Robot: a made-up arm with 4 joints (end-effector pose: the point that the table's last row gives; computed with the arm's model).
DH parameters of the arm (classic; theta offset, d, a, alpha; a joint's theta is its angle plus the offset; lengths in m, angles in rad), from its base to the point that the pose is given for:
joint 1: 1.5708 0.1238 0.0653 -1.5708
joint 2: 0 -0.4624 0.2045 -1.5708
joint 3: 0 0.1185 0.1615 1.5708
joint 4: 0 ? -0.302 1.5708
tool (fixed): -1.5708 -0.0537 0 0
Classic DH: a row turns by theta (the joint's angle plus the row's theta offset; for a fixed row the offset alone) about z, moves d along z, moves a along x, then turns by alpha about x.
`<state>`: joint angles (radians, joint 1 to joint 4).
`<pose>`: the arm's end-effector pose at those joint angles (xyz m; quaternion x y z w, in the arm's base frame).
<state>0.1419 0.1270 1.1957 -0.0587</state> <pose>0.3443 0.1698 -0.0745 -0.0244 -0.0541 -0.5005 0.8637</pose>
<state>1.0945 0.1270 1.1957 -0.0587</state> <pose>0.0612 0.3790 -0.0745 0.0031 -0.0592 -0.0488 0.9970</pose>
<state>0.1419 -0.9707 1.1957 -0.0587</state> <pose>0.3235 0.3153 0.0816 0.3883 0.2761 -0.4531 0.7535</pose>
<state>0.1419 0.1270 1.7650 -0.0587</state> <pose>0.2823 0.2334 -0.0836 -0.0166 -0.0730 -0.7221 0.6878</pose>
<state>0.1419 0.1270 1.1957 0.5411</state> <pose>0.3514 0.1982 0.1044 -0.2785 0.0962 -0.4941 0.8179</pose>
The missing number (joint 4, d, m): -0.0813
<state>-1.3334 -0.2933 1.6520 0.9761</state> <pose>0.2487 -0.3553 0.2579 0.0912 0.4829 -0.8602 0.1358</pose>
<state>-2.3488 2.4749 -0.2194 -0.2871</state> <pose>-0.5262 -0.2766 0.2554 -0.2418 0.8561 -0.4129 0.1952</pose>
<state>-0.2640 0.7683 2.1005 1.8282</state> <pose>0.6206 0.0646 0.2305 -0.4171 0.4978 -0.7597 0.0342</pose>
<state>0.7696 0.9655 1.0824 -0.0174</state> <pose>0.3005 0.2321 -0.0325 -0.2714 -0.3722 -0.1347 0.8773</pose>
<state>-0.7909 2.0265 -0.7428 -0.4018</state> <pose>0.2173 -0.6105 0.0798 -0.4932 0.5744 -0.1300 0.6402</pose>
